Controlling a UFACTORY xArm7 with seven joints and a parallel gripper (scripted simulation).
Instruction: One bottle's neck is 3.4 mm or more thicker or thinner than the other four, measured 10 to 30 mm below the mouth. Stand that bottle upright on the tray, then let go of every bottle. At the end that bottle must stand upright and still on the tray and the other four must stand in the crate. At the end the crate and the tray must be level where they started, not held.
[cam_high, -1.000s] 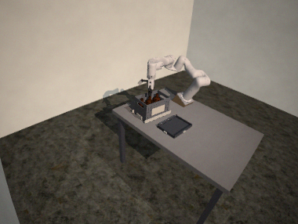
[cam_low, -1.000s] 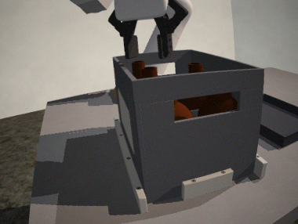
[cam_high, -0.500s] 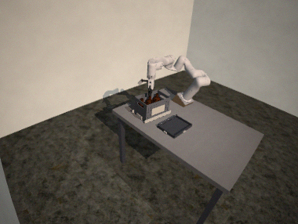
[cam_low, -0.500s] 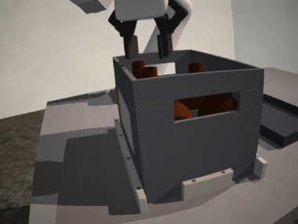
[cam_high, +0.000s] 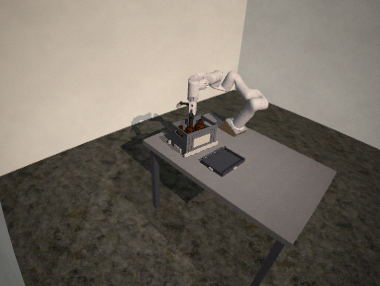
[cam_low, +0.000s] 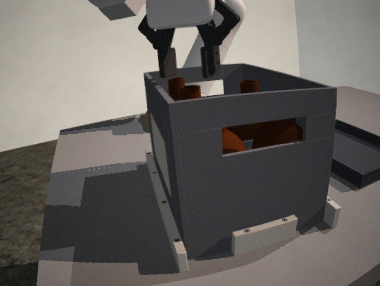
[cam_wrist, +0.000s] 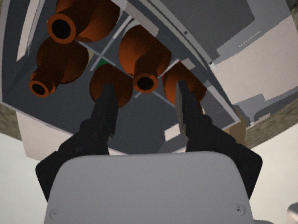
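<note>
Now: the dark grey crate 11 cm below my hand, 4 cm to the left of it and 1 cm ahead of it. From my hand the other things lie so: dark flat tray (33 cm to the left, 18 cm below, 1 cm ahead); then glass bottle (11 cm below, 9 cm behind, 1 cm to the left).
</note>
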